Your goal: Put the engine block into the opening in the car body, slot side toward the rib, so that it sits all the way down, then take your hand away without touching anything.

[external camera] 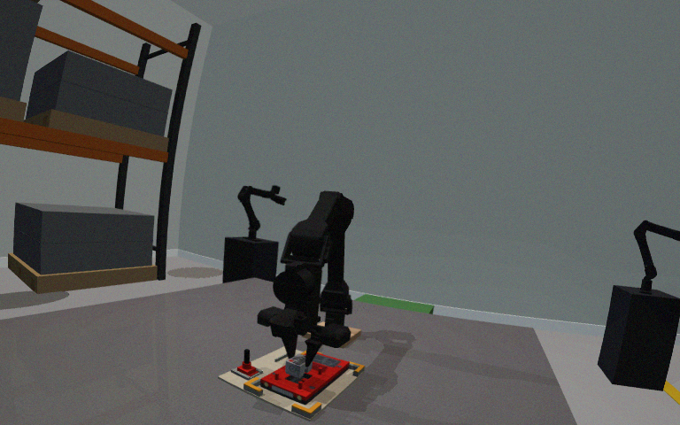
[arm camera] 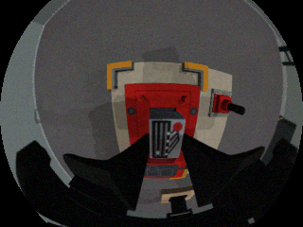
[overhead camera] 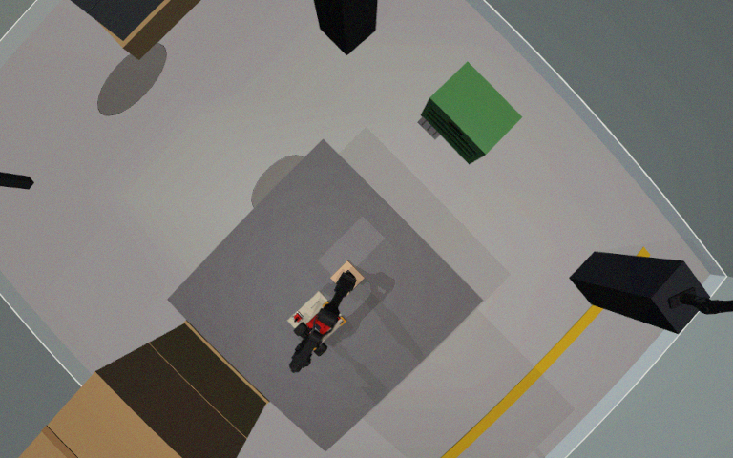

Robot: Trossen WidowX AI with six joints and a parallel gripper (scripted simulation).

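The engine block is 10 mm below my gripper tip. Round my gripper tip: black post: 110 mm to the right, 30 mm ahead, 20 mm below.
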